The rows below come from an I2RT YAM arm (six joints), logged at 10 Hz.
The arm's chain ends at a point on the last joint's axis. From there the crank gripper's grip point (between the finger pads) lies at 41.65 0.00 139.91 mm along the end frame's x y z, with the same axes.
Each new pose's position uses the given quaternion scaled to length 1; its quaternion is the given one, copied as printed.
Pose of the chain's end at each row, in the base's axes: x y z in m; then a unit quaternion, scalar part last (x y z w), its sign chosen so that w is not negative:
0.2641 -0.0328 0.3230 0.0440 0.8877 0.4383 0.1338
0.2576 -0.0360 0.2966 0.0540 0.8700 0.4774 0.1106
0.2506 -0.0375 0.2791 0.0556 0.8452 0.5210 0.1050
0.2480 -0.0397 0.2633 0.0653 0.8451 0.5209 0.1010
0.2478 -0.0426 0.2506 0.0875 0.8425 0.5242 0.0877
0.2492 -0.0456 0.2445 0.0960 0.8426 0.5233 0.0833
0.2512 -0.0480 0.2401 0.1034 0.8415 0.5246 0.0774
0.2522 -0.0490 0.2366 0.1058 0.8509 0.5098 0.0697
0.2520 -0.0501 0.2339 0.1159 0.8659 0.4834 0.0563
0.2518 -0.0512 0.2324 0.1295 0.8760 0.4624 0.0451
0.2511 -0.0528 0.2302 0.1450 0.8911 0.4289 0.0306
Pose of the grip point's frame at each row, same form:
0.2627 0.0826 0.2336 0.0440 0.8877 0.4383 0.1338
0.2514 0.0869 0.2180 0.0540 0.8700 0.4774 0.1106
0.2431 0.0926 0.2133 0.0556 0.8452 0.5210 0.1050
0.2410 0.0906 0.1979 0.0653 0.8451 0.5209 0.1010
0.2409 0.0888 0.1874 0.0875 0.8425 0.5242 0.0877
0.2426 0.0859 0.1815 0.0960 0.8426 0.5233 0.0833
0.2443 0.0839 0.1780 0.1034 0.8415 0.5246 0.0774
0.2436 0.0808 0.1703 0.1058 0.8509 0.5098 0.0697
0.2410 0.0758 0.1609 0.1159 0.8659 0.4834 0.0563
0.2395 0.0717 0.1546 0.1295 0.8760 0.4624 0.0451
0.2363 0.0648 0.1449 0.1450 0.8911 0.4289 0.0306

